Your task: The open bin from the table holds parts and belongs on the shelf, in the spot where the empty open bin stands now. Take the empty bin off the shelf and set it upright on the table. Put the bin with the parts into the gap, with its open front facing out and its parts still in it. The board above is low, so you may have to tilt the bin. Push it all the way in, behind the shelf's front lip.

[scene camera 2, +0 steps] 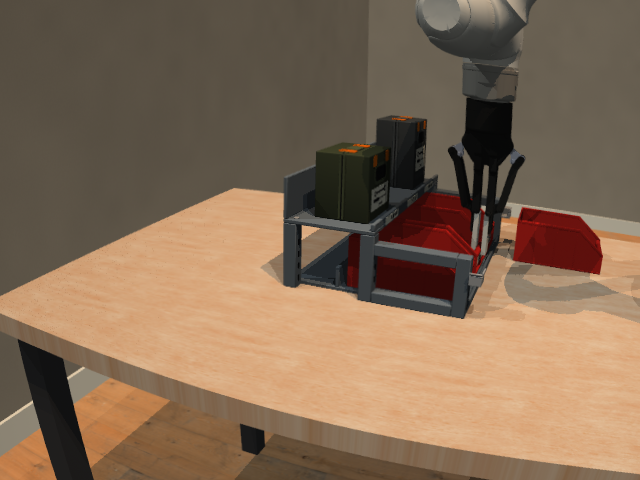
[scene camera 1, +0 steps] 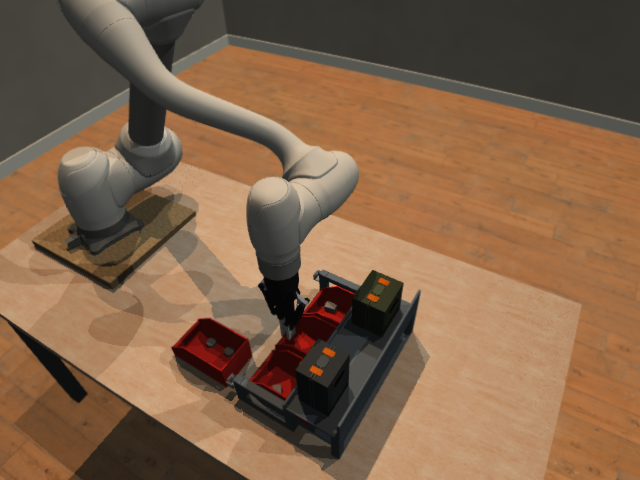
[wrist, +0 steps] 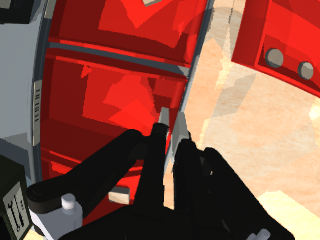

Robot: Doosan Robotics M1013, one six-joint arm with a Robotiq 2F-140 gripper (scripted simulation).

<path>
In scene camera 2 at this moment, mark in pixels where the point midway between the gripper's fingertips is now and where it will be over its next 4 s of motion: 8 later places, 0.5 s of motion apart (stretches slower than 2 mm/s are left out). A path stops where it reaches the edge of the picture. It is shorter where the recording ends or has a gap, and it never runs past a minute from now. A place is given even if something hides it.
My gripper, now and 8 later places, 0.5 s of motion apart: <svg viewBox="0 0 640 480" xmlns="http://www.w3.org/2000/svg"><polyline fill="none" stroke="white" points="478,252 479,245 481,244 491,246 510,249 532,252 553,255 564,258 568,258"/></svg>
</path>
